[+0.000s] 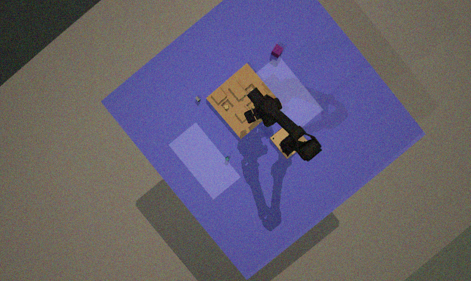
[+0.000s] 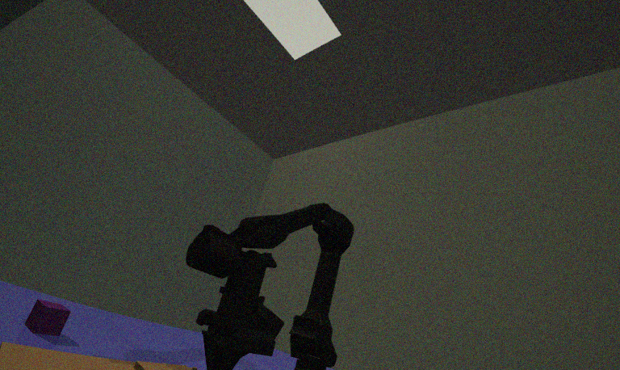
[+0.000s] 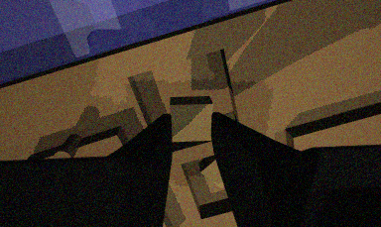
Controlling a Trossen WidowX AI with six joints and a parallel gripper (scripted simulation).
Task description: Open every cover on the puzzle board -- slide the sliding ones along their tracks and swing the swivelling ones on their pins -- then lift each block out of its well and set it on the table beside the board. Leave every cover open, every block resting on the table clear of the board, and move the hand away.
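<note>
Right now my gripper tip is 11 cm past the small green block, 29 cm to the right of it and 2 cm above it. Also, from my gripper tip: small grey block (26 cm ahead, 25 cm to the left, 2 cm below); then magenta block (23 cm ahead, 26 cm to the right, 1 cm below).
</note>
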